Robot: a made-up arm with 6 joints.
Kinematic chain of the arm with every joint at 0, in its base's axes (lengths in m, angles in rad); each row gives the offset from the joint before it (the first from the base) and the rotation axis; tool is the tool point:
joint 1: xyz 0 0 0.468 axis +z
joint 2: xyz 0 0 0 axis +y
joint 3: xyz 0 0 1.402 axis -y
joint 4: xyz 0 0 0 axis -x
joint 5: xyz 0.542 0 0 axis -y
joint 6: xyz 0 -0.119 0 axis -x
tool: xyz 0 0 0
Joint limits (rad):
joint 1: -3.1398..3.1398
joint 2: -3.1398..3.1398
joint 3: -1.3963..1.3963
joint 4: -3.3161..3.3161
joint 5: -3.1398..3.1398
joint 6: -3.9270..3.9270
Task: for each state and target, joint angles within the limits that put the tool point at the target. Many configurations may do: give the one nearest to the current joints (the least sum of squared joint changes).
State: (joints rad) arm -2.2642 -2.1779 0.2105 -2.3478 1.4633 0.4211
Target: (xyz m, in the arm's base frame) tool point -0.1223 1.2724 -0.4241
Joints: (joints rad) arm -1.4130 -2.5396 0.2642 -2.2981 1.4633 0.4211
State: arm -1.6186 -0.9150 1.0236 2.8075 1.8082 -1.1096
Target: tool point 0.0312 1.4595 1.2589
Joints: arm -1.5118 -1.3887 0.2855 2.9689 1.8082 -1.1096
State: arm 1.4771 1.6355 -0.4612 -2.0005 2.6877 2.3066
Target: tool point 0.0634 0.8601 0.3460
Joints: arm 1.4516 1.5726 -1.1471 -1.9077 2.6877 2.3066
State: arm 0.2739 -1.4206 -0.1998 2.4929 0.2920 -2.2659
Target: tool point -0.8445 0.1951 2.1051
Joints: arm -0.1294 -0.6813 0.6991 2.3604 0.2920 -2.2659
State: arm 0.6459 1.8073 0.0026 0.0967 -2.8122 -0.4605
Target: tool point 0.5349 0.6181 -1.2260
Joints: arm 0.9957 2.5336 0.9083 0.3275 -2.8122 -0.4605
